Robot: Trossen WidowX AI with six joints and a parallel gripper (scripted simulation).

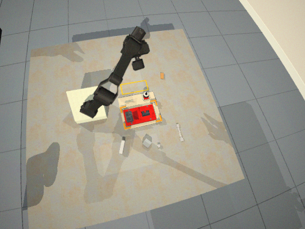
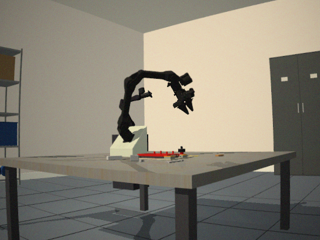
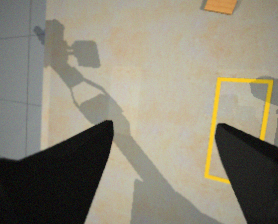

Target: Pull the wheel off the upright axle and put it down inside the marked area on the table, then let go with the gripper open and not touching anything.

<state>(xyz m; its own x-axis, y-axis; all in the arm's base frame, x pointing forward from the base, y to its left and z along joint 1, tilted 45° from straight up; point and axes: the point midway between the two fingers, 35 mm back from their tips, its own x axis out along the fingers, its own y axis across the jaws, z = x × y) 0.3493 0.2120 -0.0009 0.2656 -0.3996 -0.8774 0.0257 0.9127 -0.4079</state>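
My gripper tip is now 22 cm above the black wheel, 15 cm to the left of it and 2 cm short of it. Also, from my gripper tip: white peg: 44 cm to the right, 25 cm below, 23 cm behind; grey cube: 46 cm to the right, 24 cm below, 7 cm behind.
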